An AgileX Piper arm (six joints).
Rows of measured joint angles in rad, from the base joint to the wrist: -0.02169 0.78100 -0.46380 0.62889 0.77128 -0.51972; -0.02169 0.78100 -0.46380 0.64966 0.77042 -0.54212; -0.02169 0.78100 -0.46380 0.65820 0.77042 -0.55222; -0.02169 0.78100 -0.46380 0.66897 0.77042 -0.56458; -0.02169 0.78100 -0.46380 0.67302 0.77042 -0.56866; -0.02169 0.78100 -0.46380 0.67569 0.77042 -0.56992; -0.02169 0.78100 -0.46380 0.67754 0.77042 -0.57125; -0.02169 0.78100 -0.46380 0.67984 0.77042 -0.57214; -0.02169 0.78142 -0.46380 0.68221 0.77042 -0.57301; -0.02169 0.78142 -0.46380 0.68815 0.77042 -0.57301; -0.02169 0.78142 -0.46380 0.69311 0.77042 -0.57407; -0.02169 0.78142 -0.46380 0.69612 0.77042 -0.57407; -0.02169 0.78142 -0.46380 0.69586 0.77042 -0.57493; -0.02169 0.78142 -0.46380 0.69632 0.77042 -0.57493; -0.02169 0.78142 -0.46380 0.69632 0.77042 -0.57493
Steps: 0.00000 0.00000 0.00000 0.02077 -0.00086 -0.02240; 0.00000 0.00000 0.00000 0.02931 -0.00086 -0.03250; 0.00000 0.00000 0.00000 0.04008 -0.00086 -0.04486; 0.00000 0.00000 0.00000 0.04413 -0.00086 -0.04894; 0.00000 0.00000 0.00000 0.04680 -0.00086 -0.05020; 0.00000 0.00000 0.00000 0.04865 -0.00086 -0.05153; 0.00000 0.00000 0.00000 0.05095 -0.00086 -0.05242; 0.00000 0.00042 0.00000 0.05332 -0.00086 -0.05329; 0.00000 0.00042 0.00000 0.05926 -0.00086 -0.05329; 0.00000 0.00042 0.00000 0.06422 -0.00086 -0.05435; 0.00000 0.00042 0.00000 0.06723 -0.00086 -0.05435; 0.00000 0.00042 0.00000 0.06697 -0.00086 -0.05521; 0.00000 0.00042 0.00000 0.06743 -0.00086 -0.05521; 0.00000 0.00042 0.00000 0.06743 -0.00086 -0.05521
